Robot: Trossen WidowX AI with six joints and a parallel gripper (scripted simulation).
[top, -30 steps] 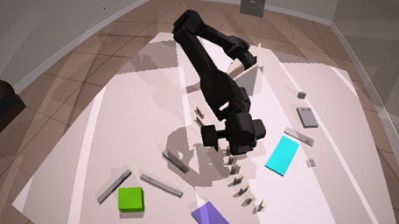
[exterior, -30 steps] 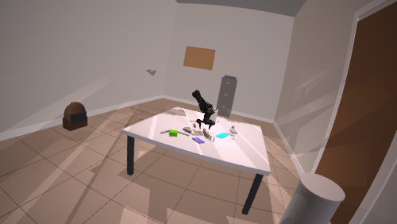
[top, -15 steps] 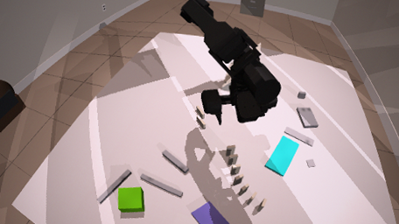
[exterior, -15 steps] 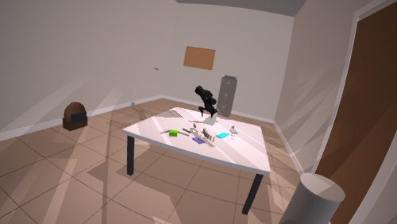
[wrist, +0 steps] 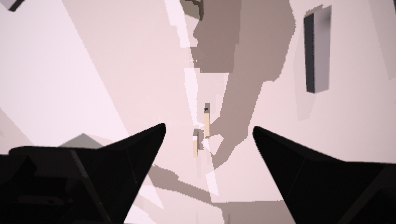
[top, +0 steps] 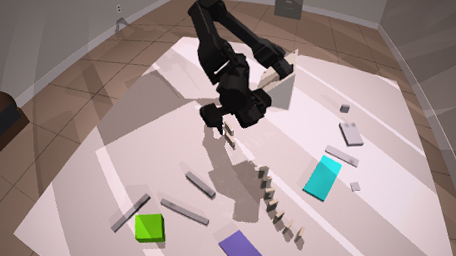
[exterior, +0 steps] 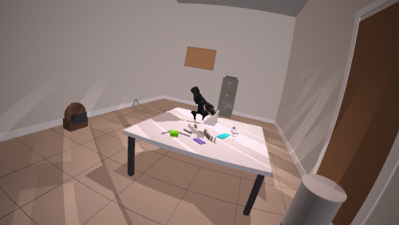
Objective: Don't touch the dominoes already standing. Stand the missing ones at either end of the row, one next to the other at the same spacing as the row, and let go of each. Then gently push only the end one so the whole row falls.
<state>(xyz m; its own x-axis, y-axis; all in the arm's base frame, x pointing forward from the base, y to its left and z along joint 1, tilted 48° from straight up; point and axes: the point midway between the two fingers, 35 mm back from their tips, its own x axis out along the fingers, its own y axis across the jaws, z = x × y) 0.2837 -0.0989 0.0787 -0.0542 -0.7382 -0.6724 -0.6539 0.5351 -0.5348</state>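
Now: the cyan block 50 mm ahead of my gripper tip, 290 mm to the left of it and 90 mm below it. The rest, counted from my gripper tip: purple block: 320 mm ahead, 90 mm to the left, 90 mm below; small grey piece: 60 mm ahead, 400 mm to the left, 90 mm below; green cube: 330 mm ahead, 150 mm to the right, 80 mm below.
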